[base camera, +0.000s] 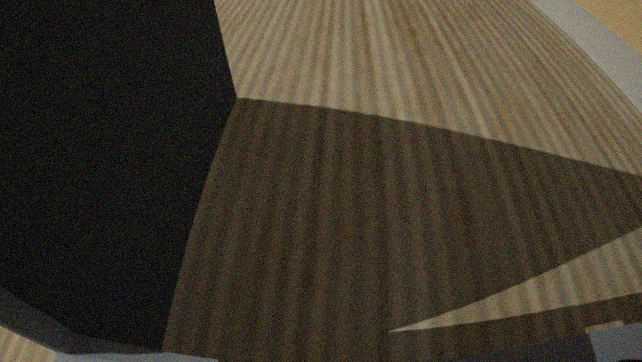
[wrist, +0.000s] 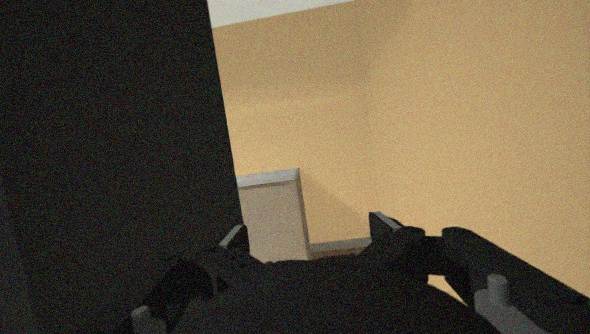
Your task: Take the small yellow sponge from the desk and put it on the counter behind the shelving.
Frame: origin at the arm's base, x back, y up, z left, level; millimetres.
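Seen in the pictures: gripper, fingertip midpoint: (wrist: pixel 308 232).
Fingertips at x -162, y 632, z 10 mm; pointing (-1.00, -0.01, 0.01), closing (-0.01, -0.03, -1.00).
A point is followed by its place in that frame.
My gripper (wrist: pixel 308 232) {x -162, y 632, z 10 mm} is open, with nothing between its fingers. The shelving (base camera: pixel 95 150) {x -276, y -200, z 207 mm} (wrist: pixel 110 110) {x -250, y 763, z 208 mm} shows as a tall dark side panel, filling the left of both views; its edge runs down close to my left finger in the wrist view. Beyond that edge, between the fingertips in the image, a pale block with a grey top edge (wrist: pixel 276 220) {x -1727, y 168, z 288 mm} stands farther off; it may be the counter, but I cannot tell for sure. The small yellow sponge and the desk cannot be made out in either view.
A yellow-orange wall (wrist: pixel 475 125) {x -865, y 687, z -641 mm} rises on the right in the wrist view, with a grey baseboard (wrist: pixel 340 245) {x -2288, y -356, z -246 mm} low between the fingers. In the base view, a dark shadow crosses the striped wooden floor (base camera: pixel 360 60) {x -710, y -396, z -22 mm}, and a pale baseboard (base camera: pixel 595 40) {x -799, y -350, z -626 mm} runs along the upper right.
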